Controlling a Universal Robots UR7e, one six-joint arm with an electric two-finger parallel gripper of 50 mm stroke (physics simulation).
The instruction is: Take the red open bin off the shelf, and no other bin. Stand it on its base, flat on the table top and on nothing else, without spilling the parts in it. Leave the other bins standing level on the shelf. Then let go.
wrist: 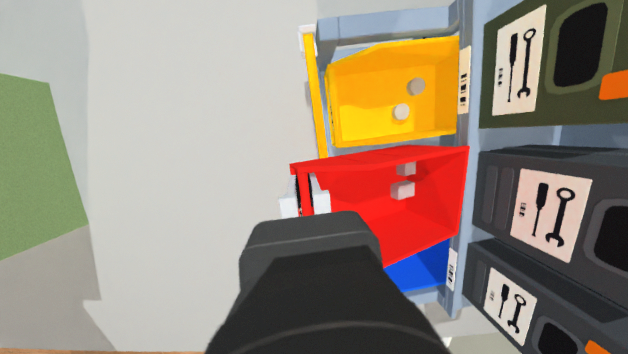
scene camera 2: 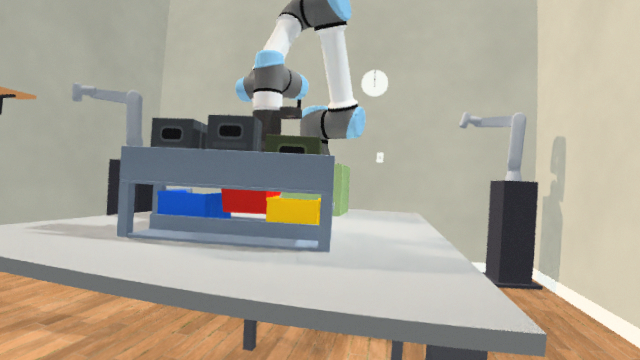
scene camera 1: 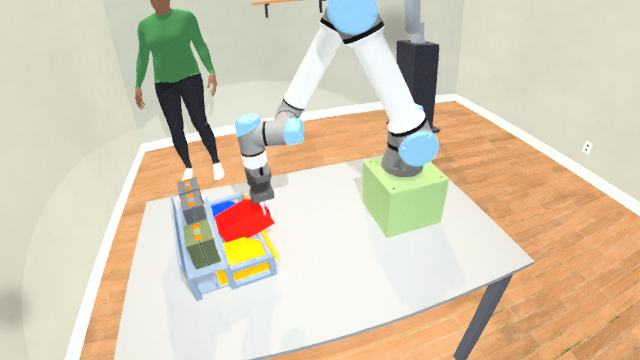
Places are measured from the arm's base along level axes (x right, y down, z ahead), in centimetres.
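Pixels of known places: gripper, fingertip midpoint: (wrist: 303, 183) (scene camera 1: 268, 217); arm's base, origin of the base link: (scene camera 1: 402, 165).
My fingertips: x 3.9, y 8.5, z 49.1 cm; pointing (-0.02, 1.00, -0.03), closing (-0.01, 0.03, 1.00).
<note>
Ahead of a thing's pixels: the offset from my fingertips to its top centre. Level surfaces: height alone.
The red open bin @[dy -4.4, dx +2.8, dz +8.0 cm] (scene camera 1: 242, 220) (scene camera 2: 244, 201) (wrist: 435, 200) is held raised at the shelf, its underside a little above the lower tier in scene camera 2. It looks somewhat tilted and overlaps the blue bin @[dy +2.3, dx +13.9, dz +14.3 cm] (scene camera 1: 222, 207) (scene camera 2: 182, 203) (wrist: 425, 272) in the wrist view. Two small pale parts lie inside it. My gripper (scene camera 1: 265, 207) (wrist: 303, 183) is shut on its front wall, one finger on each side. The yellow bin @[dy +2.3, dx -8.5, dz +13.1 cm] (scene camera 1: 245, 250) (scene camera 2: 292, 210) (wrist: 370, 85) stands beside it on the shelf (scene camera 2: 225, 167) (wrist: 390, 25), with two round parts inside.
Two dark grey cases @[dy -13.0, dx +2.8, dz +22.9 cm] (scene camera 2: 232, 132) and a green case @[dy -9.5, dx -9.1, dz +22.8 cm] (scene camera 1: 201, 245) (scene camera 2: 294, 142) stand on the upper tier behind the bins. A yellow bar @[dy +3.9, dx +3.2, dz +3.0 cm] (scene camera 1: 270, 245) (wrist: 316, 95) runs along the shelf's front. The green robot pedestal (scene camera 1: 410, 200) (wrist: 40, 165) stands across the table @[dy +10.4 cm] (scene camera 1: 325, 250).
</note>
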